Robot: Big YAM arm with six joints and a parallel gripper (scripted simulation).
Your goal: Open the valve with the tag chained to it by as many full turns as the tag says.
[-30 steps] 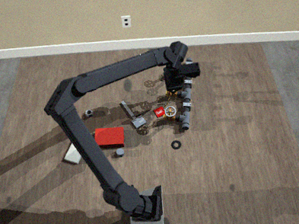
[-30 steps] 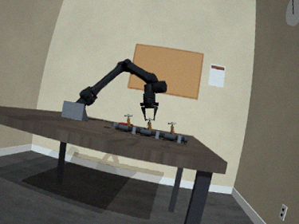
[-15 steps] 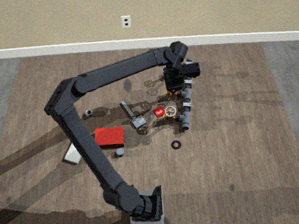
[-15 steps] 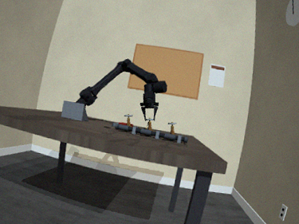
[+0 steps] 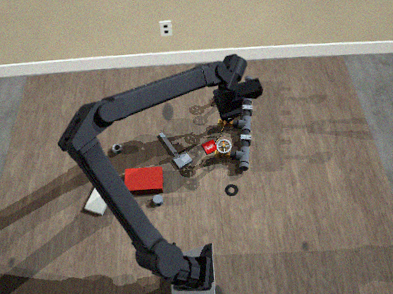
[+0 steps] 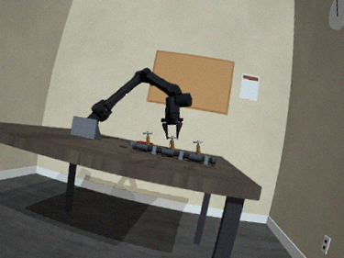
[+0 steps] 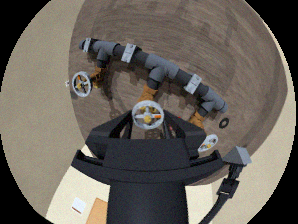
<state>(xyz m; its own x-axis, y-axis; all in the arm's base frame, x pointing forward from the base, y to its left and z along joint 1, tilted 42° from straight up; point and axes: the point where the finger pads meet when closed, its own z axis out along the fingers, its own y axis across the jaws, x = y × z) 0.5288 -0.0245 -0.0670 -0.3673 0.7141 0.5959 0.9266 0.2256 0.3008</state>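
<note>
Right now the red tag is 7 cm behind my hand, 4 cm to the left of it and 9 cm below it. The rest, counted from my hand: grey hammer-like tool: 11 cm behind, 17 cm to the left, 9 cm below; then small grey cylinder: 29 cm behind, 20 cm to the left, 8 cm below; then red block: 23 cm behind, 25 cm to the left, 8 cm below.
</note>
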